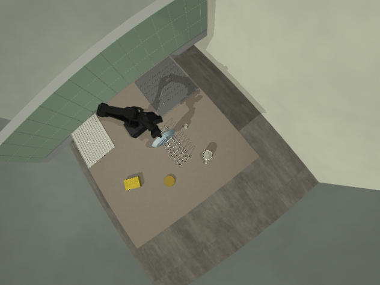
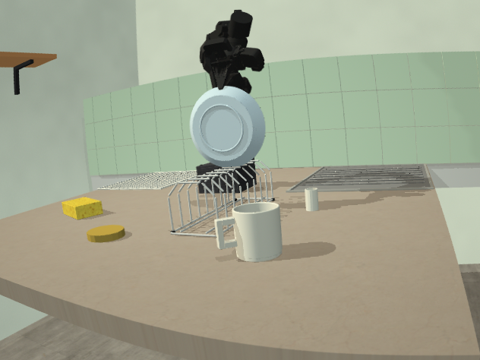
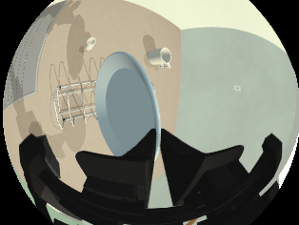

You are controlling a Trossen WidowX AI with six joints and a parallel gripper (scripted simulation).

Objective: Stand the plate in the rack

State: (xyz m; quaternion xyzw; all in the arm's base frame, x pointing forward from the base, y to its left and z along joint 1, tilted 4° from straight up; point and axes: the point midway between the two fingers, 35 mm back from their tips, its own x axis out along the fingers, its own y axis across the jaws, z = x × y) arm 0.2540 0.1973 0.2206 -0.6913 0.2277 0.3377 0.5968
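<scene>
Now: hand 12 cm above the pale blue plate and 2 cm short of it. The rest, counted from my hand: cream mug: 29 cm below, 26 cm ahead, 22 cm to the left; then yellow disc: 31 cm below, 30 cm ahead, 15 cm to the right; then small white cup: 31 cm below, 19 cm to the left, 4 cm behind.
</scene>
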